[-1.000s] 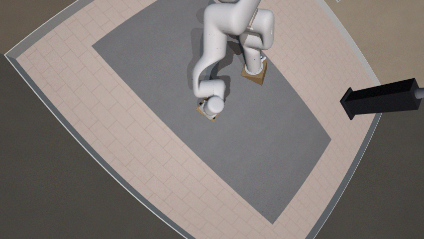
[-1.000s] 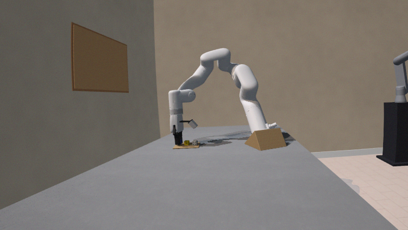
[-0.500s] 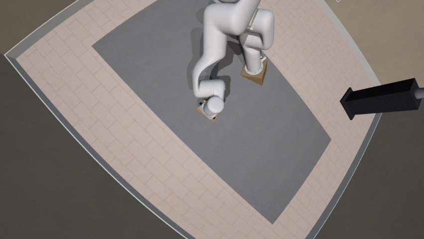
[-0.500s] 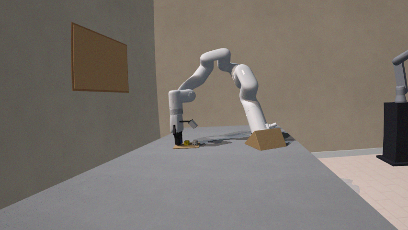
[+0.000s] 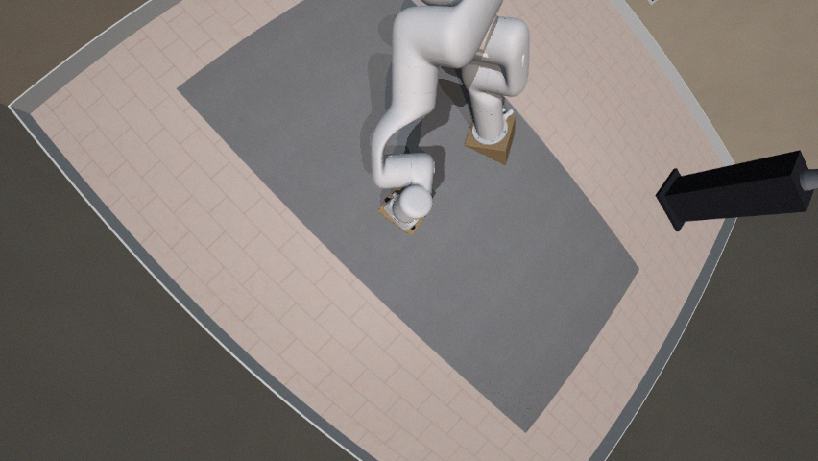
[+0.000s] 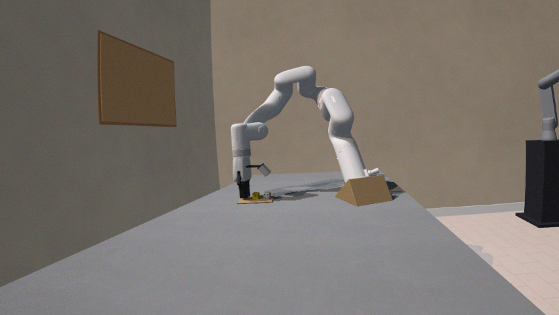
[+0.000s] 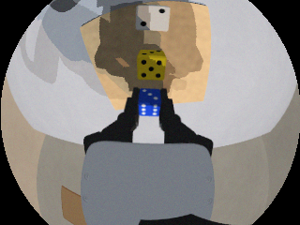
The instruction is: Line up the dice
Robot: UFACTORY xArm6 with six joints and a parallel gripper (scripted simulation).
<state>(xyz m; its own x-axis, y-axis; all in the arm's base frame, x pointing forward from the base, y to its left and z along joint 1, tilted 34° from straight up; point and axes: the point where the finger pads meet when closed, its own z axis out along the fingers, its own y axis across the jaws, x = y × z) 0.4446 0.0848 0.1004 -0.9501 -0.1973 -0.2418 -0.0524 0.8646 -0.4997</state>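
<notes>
My gripper is now 1 cm above the blue die. The rest, counted from my hand: yellow die: 5 cm behind, 1 cm below; then tan mat: 5 cm behind, 3 cm below; then white die: 10 cm behind, 1 cm to the right, 1 cm below.
</notes>
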